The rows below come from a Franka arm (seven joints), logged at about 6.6 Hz.
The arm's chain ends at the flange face. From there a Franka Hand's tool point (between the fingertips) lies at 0.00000 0.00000 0.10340 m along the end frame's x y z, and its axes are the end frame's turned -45 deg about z.
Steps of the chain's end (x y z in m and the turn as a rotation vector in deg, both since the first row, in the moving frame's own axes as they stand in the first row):
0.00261, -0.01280, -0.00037, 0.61, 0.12, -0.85
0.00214, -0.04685, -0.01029, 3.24, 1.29, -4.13
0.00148, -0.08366, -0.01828, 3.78, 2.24, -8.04
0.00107, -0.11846, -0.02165, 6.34, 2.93, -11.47
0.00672, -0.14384, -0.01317, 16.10, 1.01, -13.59
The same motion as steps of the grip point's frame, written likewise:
0.01182, -0.00784, -0.00038, 0.35, 0.52, -0.85
0.04032, -0.03431, -0.01048, 1.38, 3.20, -4.13
0.06771, -0.06060, -0.01858, 1.09, 4.26, -8.04
0.09581, -0.08850, -0.02241, 2.41, 6.55, -11.47
0.12555, -0.11834, -0.01722, 10.67, 12.10, -13.59

